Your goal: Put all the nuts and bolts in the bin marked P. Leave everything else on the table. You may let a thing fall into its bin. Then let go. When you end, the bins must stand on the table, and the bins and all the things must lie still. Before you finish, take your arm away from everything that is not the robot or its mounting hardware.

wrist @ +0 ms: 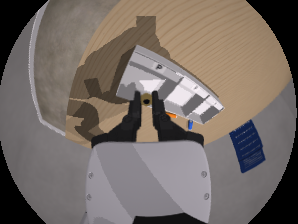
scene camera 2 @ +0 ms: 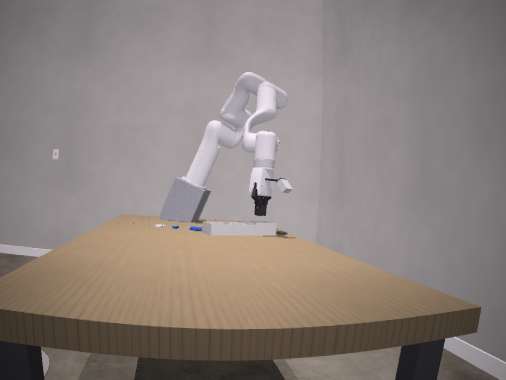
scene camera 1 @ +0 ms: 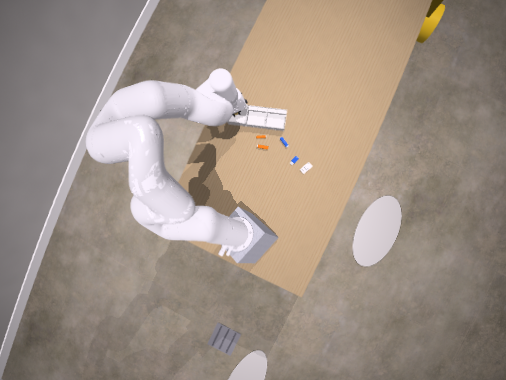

Path:
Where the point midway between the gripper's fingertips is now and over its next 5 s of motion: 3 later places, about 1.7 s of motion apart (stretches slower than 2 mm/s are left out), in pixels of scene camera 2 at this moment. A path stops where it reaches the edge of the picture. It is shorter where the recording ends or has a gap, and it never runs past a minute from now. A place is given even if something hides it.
The gripper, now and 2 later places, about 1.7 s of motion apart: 260, 215; 259, 229; 260, 207

